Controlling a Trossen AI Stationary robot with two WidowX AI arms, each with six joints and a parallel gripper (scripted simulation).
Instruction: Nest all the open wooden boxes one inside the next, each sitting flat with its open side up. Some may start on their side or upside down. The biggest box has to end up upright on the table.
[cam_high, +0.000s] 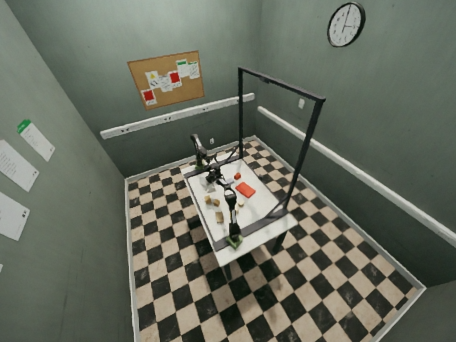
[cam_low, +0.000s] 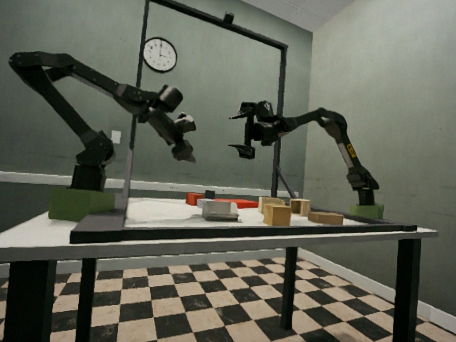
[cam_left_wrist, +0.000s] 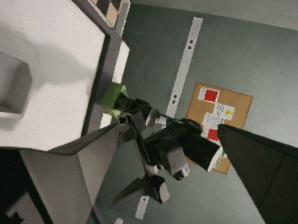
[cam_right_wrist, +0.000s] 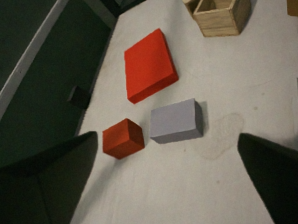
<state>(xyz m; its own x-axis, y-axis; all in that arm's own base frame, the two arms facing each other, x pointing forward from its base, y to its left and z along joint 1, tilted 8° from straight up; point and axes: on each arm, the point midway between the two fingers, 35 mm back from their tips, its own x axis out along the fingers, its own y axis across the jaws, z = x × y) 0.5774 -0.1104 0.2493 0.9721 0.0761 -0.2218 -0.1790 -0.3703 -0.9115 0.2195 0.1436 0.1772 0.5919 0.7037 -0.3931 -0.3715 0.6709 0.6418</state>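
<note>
The flat brown box lies 340 mm to the left of my left hand, 260 mm below it and 40 mm ahead of it. The rest, counted from my left hand: grey open box (250 mm below, 40 mm to the right); flat red block (320 mm behind, 270 mm below, 160 mm to the left); grey block (260 mm below, 220 mm behind, 20 mm to the right).
</note>
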